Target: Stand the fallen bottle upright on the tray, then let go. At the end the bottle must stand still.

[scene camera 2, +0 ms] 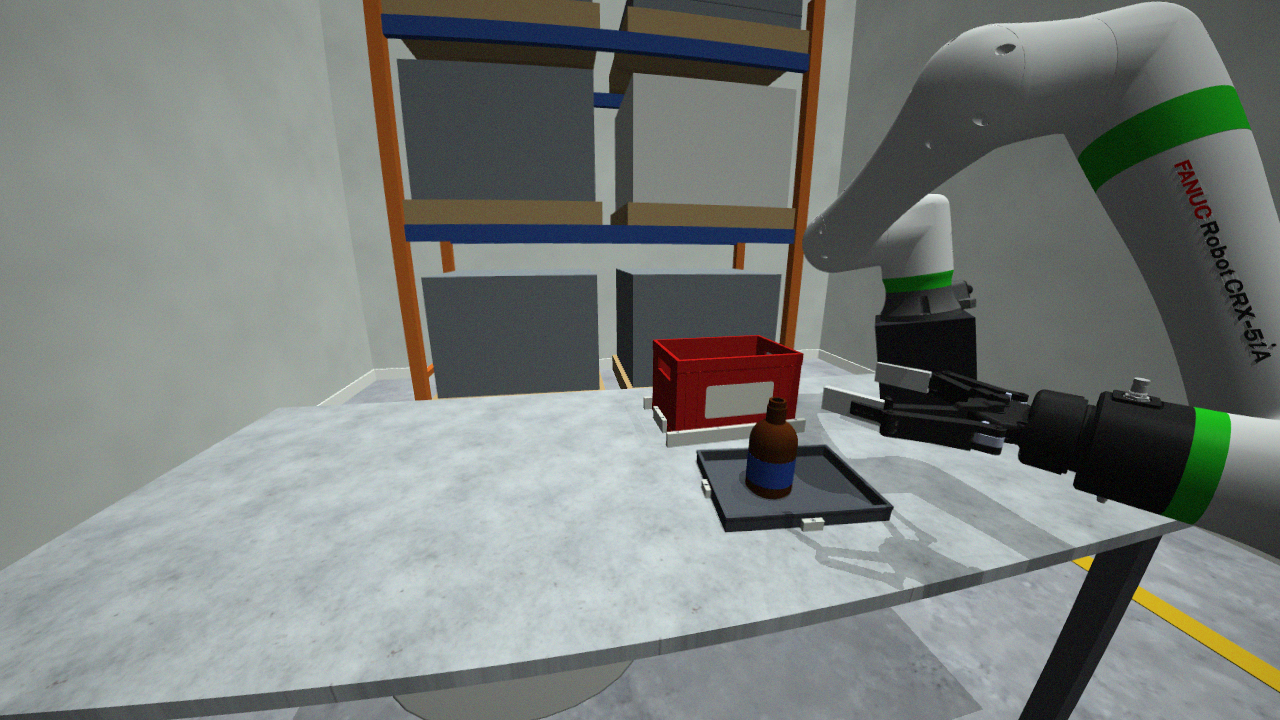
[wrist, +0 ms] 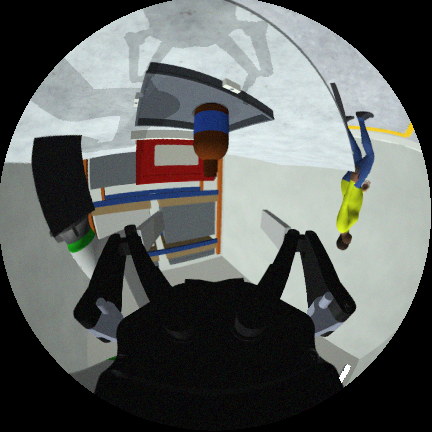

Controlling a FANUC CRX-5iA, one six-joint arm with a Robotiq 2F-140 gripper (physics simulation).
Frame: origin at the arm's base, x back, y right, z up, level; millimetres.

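Seen in the pictures: gripper, fingertip midpoint: [scene camera 2: 852,383] [wrist: 212,219]; arm's base, origin of the base link: [scene camera 2: 919,315] [wrist: 70,218].
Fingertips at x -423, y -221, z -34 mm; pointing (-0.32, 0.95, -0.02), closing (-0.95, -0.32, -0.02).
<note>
Offsets run from my fingertips to a thing's top centre. Level surfaces: height alone.
The brown bottle {dy +102, dx -31, dz -57 mm} [scene camera 2: 771,452] [wrist: 211,131] with a blue label stands upright on the dark grey tray [scene camera 2: 729,518] [wrist: 150,95], its neck pointing up in the scene view. In the wrist view, which shows the room upside down, its neck points down. It stands inside the tray's rim, towards the left half in the scene view. My gripper [scene camera 2: 863,388] [wrist: 212,219] is open, with its fingers wide apart and no thing between them. It hangs above and to the right of the bottle in the scene view, apart from it.
A red crate {dy +377, dx +35, dz -42 mm} [scene camera 2: 671,394] [wrist: 145,162] stands behind the tray between pale strips on the table {dz -217 mm} [scene camera 2: 402,537]. A tall rack [scene camera 2: 383,161] [wrist: 219,220] with large boxes is at the back. A person [wrist: 351,200] in a yellow top shows at the right of the wrist view.
</note>
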